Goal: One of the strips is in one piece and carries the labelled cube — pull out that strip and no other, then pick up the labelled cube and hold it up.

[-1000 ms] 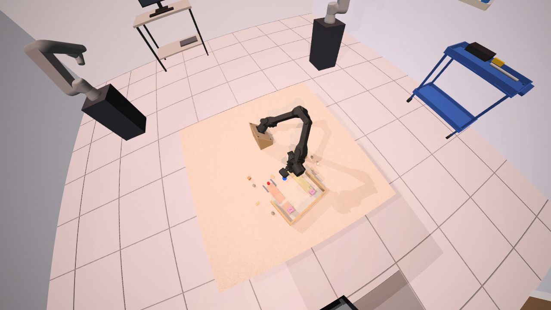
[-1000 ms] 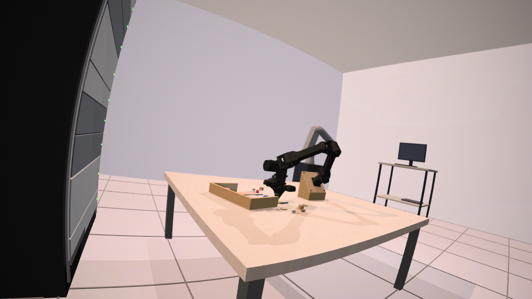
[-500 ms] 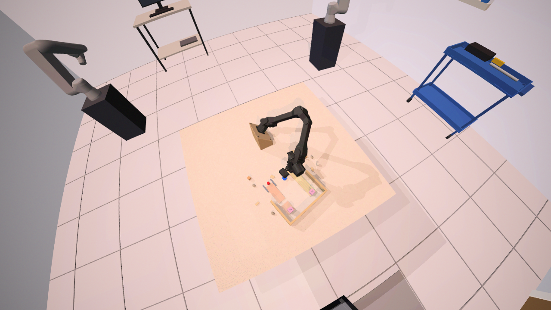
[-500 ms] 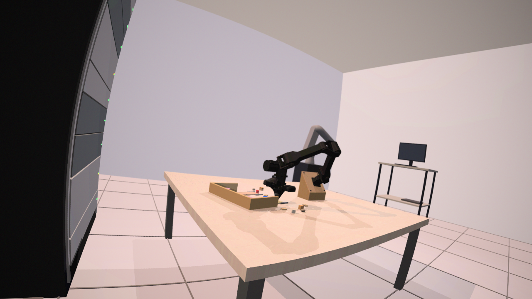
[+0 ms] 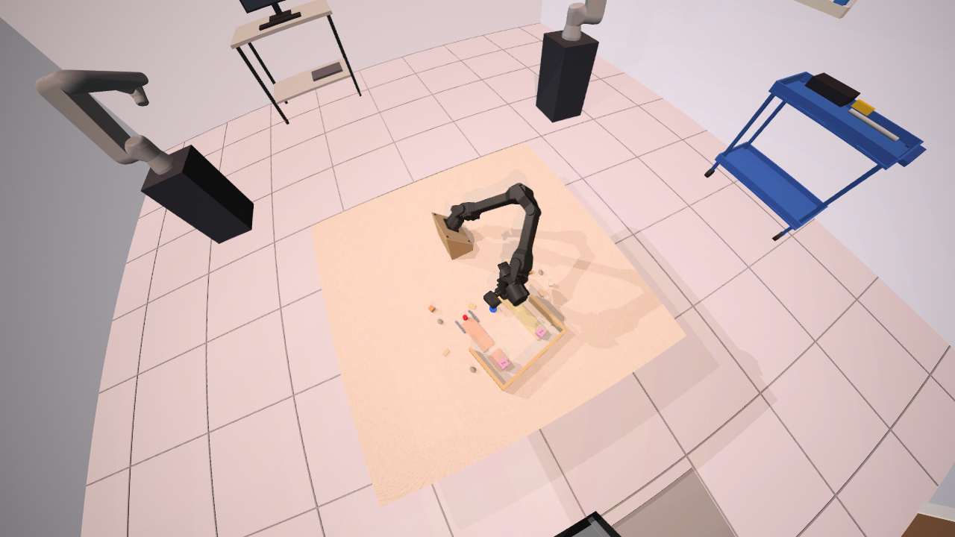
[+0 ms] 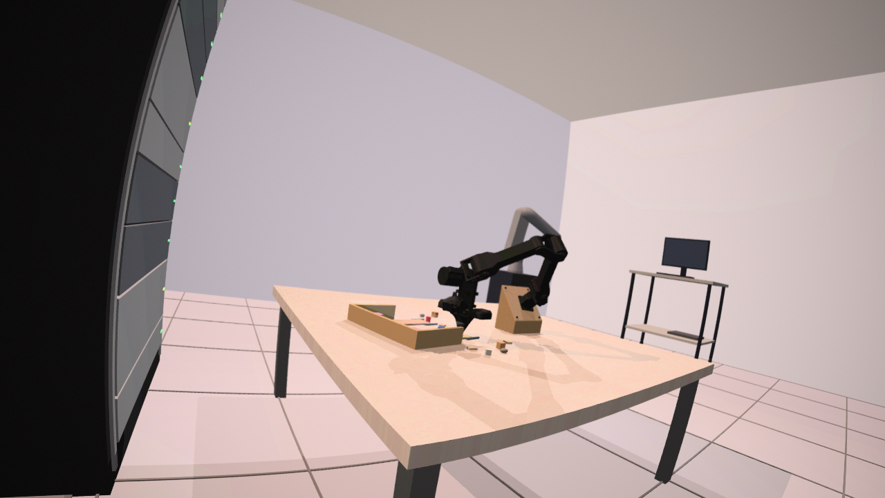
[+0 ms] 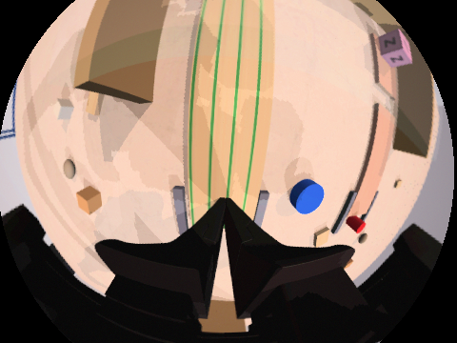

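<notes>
The blue disc is 30 mm ahead of my gripper tip and 70 mm to the right of it. Round my gripper tip: red piece: 20 mm ahead, 190 mm to the right, 10 mm above.
</notes>
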